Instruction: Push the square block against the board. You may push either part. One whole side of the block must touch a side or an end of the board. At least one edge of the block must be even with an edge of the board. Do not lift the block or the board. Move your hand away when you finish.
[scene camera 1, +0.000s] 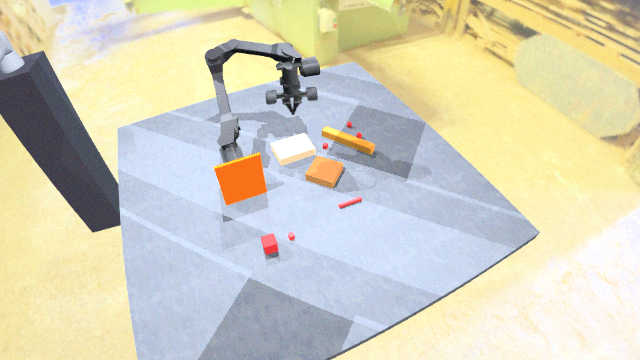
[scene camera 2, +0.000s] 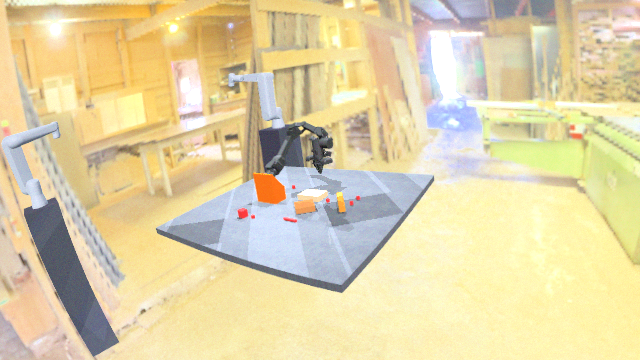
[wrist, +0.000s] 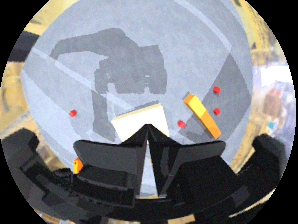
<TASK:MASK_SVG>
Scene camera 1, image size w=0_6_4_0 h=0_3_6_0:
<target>my gripper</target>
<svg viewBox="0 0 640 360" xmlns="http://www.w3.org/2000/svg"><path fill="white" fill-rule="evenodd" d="M265 94L267 105L274 105L277 103L277 99L282 99L282 103L289 108L288 110L291 115L294 115L299 103L302 103L302 97L307 97L309 101L318 100L316 87L306 87L306 91L300 91L301 83L299 79L295 82L285 82L282 80L282 76L279 76L280 86L283 86L284 93L277 93L275 89L267 91Z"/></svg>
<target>cream block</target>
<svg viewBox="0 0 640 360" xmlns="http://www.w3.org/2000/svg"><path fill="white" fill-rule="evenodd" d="M305 133L270 143L271 150L281 166L316 154L315 147Z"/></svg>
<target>square block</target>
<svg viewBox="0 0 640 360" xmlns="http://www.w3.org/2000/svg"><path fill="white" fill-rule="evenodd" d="M316 156L305 174L305 179L333 189L343 170L343 163Z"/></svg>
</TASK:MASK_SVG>
